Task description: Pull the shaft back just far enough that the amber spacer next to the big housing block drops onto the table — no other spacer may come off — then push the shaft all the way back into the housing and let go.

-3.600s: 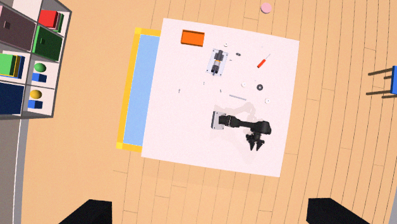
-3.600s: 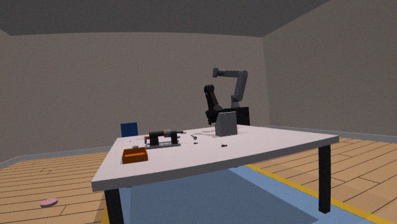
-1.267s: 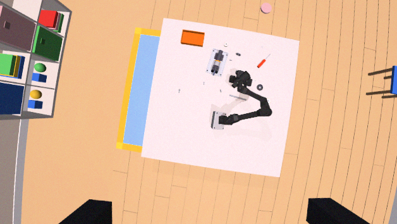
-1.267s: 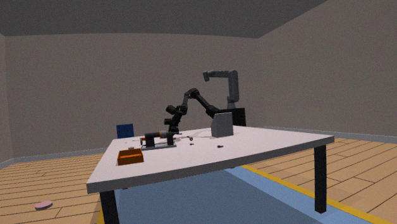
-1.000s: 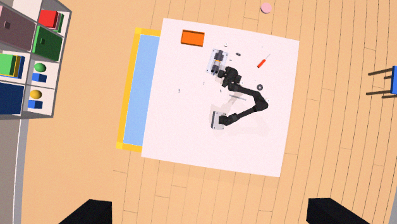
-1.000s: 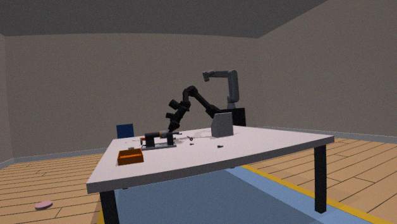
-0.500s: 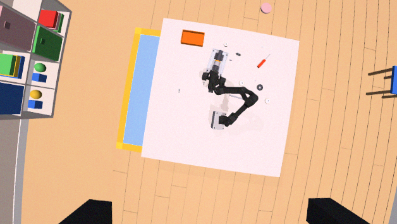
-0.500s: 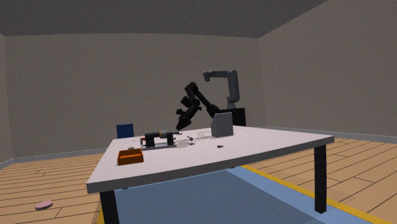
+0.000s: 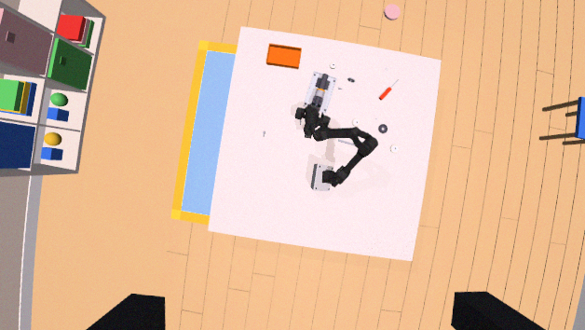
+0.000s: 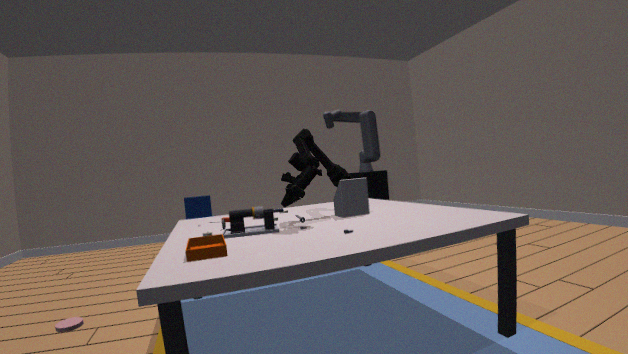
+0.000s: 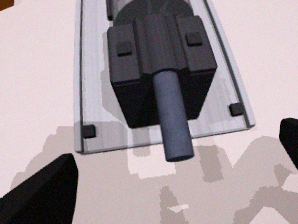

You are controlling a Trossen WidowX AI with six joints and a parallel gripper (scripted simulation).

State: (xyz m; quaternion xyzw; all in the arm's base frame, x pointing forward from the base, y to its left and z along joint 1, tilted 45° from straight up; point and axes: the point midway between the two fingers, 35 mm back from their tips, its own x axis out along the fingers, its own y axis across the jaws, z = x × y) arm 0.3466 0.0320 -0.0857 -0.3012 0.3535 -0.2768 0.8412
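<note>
Now: the grey-blue shaft 80 mm ahead of my gripper tip, 20 mm to the right of it and 20 mm below it. Round my gripper tip: amber spacer: 120 mm ahead, 30 mm to the right, 20 mm below; orange tray: 350 mm ahead, 190 mm to the left, 90 mm below.
</note>
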